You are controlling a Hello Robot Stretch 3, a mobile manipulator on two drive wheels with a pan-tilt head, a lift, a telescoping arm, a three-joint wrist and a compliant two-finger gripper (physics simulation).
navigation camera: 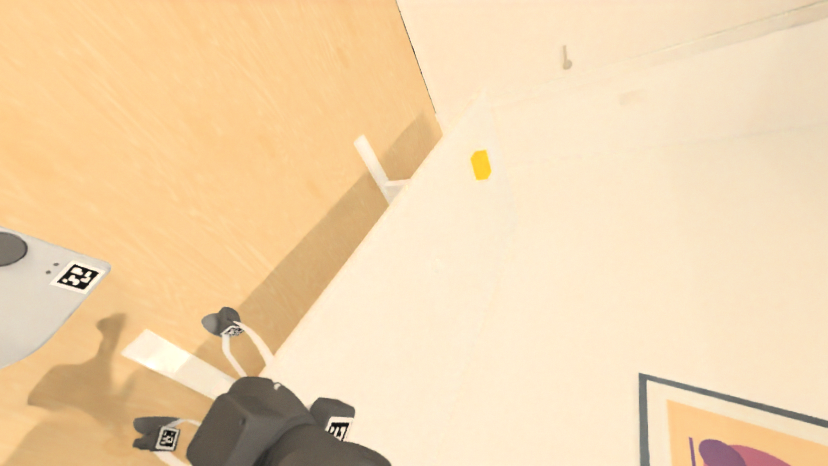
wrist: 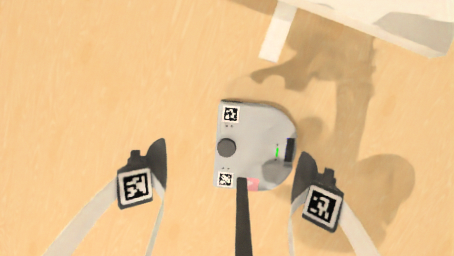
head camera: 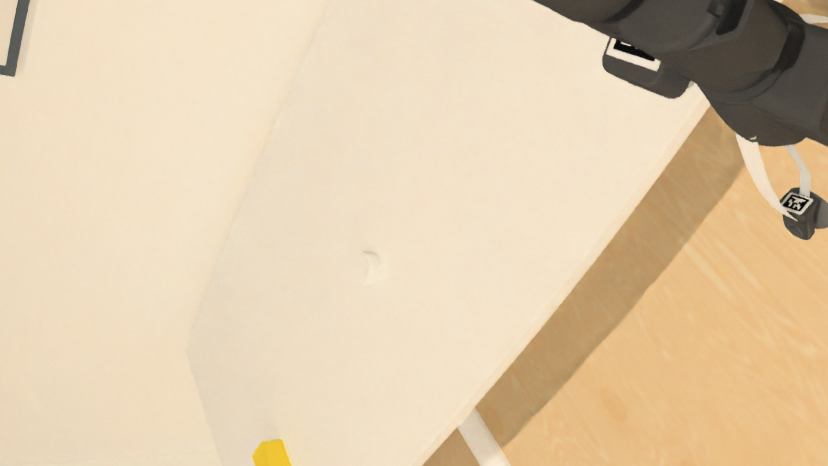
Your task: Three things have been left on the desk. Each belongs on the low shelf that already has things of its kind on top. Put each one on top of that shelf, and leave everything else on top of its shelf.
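Frame: origin at the robot's base, x left, y back, z up, level; centimetres.
Seen in the pictures: gripper, between the fingertips: (navigation camera: 184,365) (wrist: 231,163); robot's base, origin of its link: (wrist: 229,138).
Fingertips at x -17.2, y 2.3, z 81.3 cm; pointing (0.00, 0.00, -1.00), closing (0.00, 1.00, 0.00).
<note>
Pixels of each thing's top centre, then the offset from my fingertips to it. Level surfaces: height alone.
- yellow block, centre of its top: (navigation camera: 486,164) dx -62.9, dy -90.0, dz -4.8 cm
- white desk, height of its surface: dz -9.3 cm
- small pale thing, centre of its top: (head camera: 359,268) (navigation camera: 442,265) dx -57.5, dy -41.2, dz -6.9 cm
A yellow block (head camera: 272,454) (navigation camera: 480,164) lies on the white desk (head camera: 492,173) (navigation camera: 370,289), near its far end in the navigation view. A small pale thing (head camera: 375,268) shows as a faint crescent on the desk in the head view; its colour blends with the top and I cannot tell what it is. A third left thing and the low shelves do not show. My gripper (navigation camera: 188,377) (wrist: 231,163) is open and empty, pointing down past the desk's front edge, well away from the yellow block. In the head view one of its fingers (head camera: 802,214) shows at the right.
My grey base (navigation camera: 40,301) (wrist: 255,120) stands on the wooden floor in front of the desk. White desk legs (navigation camera: 370,159) (wrist: 277,32) reach out past the front edge. A framed picture (head camera: 11,57) (navigation camera: 643,416) hangs on the wall behind the desk.
</note>
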